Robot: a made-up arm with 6 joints.
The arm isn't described. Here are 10 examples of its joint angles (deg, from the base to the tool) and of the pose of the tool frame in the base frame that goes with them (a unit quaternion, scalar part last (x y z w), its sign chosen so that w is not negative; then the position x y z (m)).
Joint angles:
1: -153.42 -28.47 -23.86 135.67 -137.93 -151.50
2: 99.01 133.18 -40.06 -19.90 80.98 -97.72
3: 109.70 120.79 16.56 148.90 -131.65 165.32
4: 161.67 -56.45 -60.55 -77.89 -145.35 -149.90
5: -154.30 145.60 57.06 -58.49 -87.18 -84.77
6: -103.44 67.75 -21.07 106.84 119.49 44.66
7: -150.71 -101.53 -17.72 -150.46 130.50 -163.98
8: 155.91 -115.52 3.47 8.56 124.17 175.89
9: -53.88 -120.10 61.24 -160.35 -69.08 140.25
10: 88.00 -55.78 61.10 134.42 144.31 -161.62
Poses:
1: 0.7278 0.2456 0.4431 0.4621 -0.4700 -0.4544 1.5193
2: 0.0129 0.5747 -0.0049 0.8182 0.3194 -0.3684 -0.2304
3: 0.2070 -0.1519 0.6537 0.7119 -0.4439 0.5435 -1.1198
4: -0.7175 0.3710 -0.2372 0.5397 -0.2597 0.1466 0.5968
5: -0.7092 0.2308 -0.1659 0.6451 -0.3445 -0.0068 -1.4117
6: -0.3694 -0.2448 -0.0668 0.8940 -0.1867 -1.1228 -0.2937
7: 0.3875 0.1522 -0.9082 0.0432 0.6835 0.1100 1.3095
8: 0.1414 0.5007 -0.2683 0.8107 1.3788 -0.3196 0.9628
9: 0.6167 0.5899 -0.3526 0.3838 -0.8986 1.6692 0.0391
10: -0.3991 -0.1508 0.8202 0.3811 -0.2414 -1.4159 1.8259
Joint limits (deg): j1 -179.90..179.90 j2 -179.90..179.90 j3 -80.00..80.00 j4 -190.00..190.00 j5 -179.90..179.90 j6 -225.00..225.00
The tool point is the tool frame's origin. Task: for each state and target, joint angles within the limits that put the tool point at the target. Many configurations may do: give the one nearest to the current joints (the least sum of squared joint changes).
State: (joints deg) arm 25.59 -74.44 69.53 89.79 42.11 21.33
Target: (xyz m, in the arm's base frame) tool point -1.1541 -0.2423 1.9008
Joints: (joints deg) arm 12.65 -63.43 31.03 93.43 42.11 21.33
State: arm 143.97 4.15 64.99 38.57 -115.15 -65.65
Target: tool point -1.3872 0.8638 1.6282
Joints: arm 154.38 49.99 72.39 49.22 -115.15 -65.65
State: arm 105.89 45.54 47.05 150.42 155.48 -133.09
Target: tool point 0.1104 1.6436 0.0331
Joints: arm 77.47 67.22 17.06 155.20 155.48 -133.09
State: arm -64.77 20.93 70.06 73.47 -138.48 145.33
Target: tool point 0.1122 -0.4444 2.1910
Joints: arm -63.99 -15.24 22.96 69.93 -138.48 145.33
